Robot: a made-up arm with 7 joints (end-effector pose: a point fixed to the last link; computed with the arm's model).
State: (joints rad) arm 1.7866 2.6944 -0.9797 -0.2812 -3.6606 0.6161 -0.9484
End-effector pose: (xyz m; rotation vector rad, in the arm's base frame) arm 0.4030 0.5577 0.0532 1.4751 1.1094 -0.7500
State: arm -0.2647 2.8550 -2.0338 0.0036 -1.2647 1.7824 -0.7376
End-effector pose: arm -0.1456 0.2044 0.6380 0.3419 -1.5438 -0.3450
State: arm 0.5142 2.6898 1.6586 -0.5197 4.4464 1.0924 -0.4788
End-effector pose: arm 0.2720 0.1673 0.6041 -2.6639 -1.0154 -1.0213
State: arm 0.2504 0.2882 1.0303 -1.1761 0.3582 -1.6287 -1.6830
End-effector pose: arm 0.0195 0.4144 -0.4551 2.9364 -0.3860 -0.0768
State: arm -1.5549 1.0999 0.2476 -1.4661 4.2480 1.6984 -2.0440
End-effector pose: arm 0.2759 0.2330 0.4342 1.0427 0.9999 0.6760
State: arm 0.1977 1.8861 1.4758 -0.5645 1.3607 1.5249 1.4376
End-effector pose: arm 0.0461 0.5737 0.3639 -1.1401 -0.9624 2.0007
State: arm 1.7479 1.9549 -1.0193 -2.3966 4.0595 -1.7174 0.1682
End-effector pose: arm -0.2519 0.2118 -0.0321 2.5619 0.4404 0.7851
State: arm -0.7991 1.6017 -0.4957 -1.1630 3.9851 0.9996 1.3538
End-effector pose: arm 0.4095 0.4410 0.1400 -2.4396 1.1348 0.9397
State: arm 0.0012 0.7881 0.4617 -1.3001 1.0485 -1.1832 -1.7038
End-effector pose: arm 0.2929 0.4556 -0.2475 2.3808 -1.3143 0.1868
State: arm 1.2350 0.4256 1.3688 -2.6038 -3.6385 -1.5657 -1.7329
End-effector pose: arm -0.0963 0.2504 0.0031 1.9377 -1.3886 1.3367
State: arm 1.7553 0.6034 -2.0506 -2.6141 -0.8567 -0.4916 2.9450
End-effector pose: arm -0.1583 -0.1998 0.0730 1.8360 -1.1189 -1.8120
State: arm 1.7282 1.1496 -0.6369 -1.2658 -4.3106 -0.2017 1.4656
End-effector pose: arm -0.5258 0.2776 -0.0903 1.0472 -0.0997 2.4444
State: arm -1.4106 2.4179 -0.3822 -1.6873 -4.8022 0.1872 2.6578
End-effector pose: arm -0.0142 0.2597 0.4480 -2.1170 -1.4581 0.6985
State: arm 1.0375 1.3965 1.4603 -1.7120 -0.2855 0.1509 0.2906
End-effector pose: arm 0.1191 0.4590 0.1941 1.8869 -1.1557 -0.7011
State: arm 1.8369 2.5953 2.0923 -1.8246 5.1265 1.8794 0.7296
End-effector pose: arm 0.4773 0.0541 0.0726 1.9304 -2.0106 0.4913
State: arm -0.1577 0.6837 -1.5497 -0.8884 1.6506 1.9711 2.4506
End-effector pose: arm 0.1078 0.1778 -0.6200 1.9167 0.8859 1.4621
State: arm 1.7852 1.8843 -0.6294 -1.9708 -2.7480 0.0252 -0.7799
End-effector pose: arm -0.2634 0.3464 -0.1113 0.3960 0.7371 1.4721
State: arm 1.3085 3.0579 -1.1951 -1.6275 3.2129 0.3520 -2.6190
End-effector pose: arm 0.2515 0.4578 0.0969 0.1478 1.3880 -1.3444
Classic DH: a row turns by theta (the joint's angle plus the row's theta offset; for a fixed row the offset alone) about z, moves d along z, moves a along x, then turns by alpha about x. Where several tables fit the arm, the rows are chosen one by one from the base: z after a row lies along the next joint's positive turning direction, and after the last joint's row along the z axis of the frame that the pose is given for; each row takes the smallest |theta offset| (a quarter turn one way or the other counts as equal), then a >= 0, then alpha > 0; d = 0 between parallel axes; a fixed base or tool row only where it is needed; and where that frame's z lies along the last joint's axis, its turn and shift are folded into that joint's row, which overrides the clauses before.
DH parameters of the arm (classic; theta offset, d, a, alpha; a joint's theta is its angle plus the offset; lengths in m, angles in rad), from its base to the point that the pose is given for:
base (fixed): 0 0 0 -1.2217
joint 1: 1.5708 0 0 1.5708
joint 2: 1.2217 0 0 -1.5708
joint 3: -1.5708 -0.3797 0.0427 -1.5708
joint 4: 0 0 -0.0371 1.5708
joint 5: 0 -0.306 0 -1.5708
joint 6: 0 0 0 1.5708
joint 7: 0 0 0 0

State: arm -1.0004 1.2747 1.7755 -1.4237 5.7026 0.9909 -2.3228
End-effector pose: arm -0.0277 0.5564 0.1341 1.3243 0.0517 0.1563
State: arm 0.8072 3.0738 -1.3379 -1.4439 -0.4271 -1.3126 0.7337
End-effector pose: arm 0.2580 0.4116 0.2965 -0.3066 1.1781 -0.8583
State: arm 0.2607 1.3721 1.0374 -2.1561 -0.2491 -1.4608 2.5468
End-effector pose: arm 0.1842 0.3064 0.1783 -1.0086 -0.8955 -1.2605
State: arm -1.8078 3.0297 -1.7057 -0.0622 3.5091 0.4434 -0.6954
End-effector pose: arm -0.5871 0.3576 -0.0244 -0.7881 2.0883 -1.6892
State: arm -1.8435 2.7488 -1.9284 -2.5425 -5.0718 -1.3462 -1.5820
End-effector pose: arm 0.0681 0.2775 0.0262 -1.8976 2.1374 0.6551
